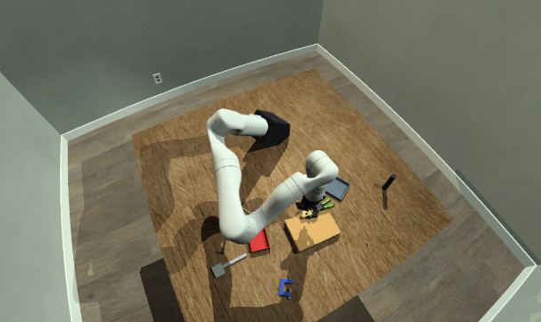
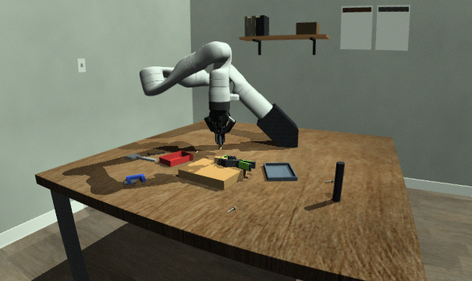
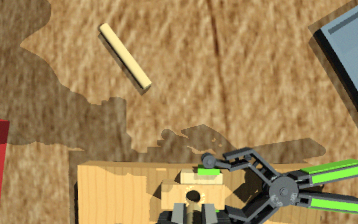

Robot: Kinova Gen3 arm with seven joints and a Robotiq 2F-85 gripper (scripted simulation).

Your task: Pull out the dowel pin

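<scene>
The dowel pin is 20 mm below my hand. Also, from my hand: thin pale stick (120 mm behind, 50 mm to the right, 120 mm below); then small wooden block (80 mm below); then tan bench board (60 mm ahead, 100 mm below).
</scene>
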